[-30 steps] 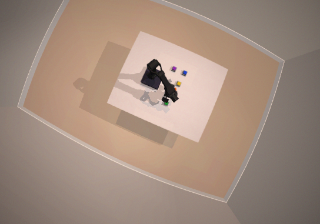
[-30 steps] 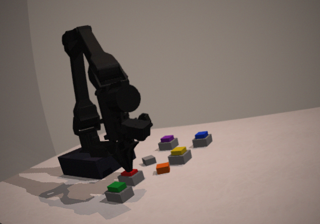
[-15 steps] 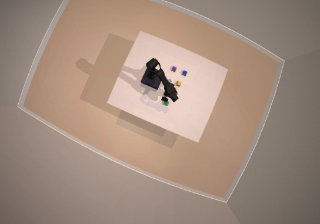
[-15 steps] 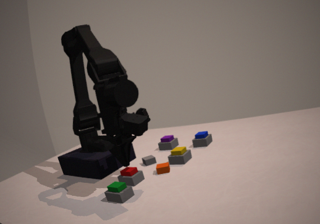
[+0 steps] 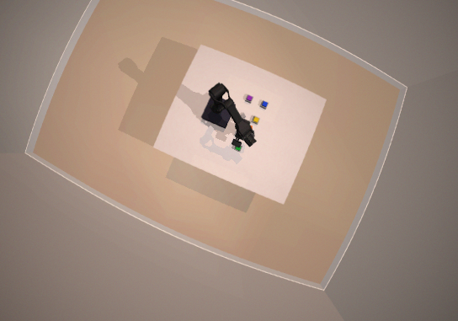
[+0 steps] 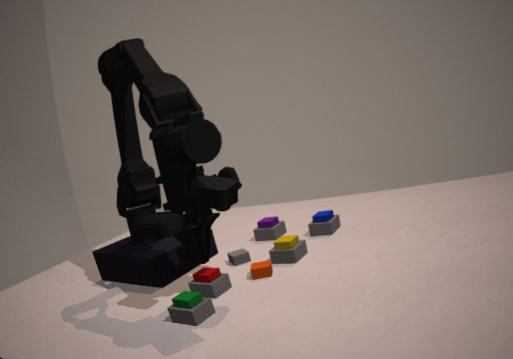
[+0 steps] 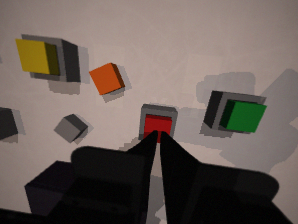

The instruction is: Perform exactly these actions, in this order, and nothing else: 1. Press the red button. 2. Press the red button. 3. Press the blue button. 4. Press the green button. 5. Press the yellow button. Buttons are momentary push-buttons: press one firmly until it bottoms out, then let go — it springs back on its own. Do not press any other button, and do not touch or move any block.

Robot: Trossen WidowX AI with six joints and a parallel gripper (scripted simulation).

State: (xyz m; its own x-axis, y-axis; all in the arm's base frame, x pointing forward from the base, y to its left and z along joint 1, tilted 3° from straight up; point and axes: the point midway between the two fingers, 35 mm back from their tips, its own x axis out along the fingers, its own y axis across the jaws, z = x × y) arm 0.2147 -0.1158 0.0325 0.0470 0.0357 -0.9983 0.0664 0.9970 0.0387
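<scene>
Right now my gripper tip is 2 cm above the red button. Round my gripper tip: green button 2 cm ahead, 9 cm to the right, 2 cm below; then small grey block 3 cm behind, 14 cm to the left, 4 cm below; then orange block 5 cm ahead, 7 cm to the left, 4 cm below.
</scene>
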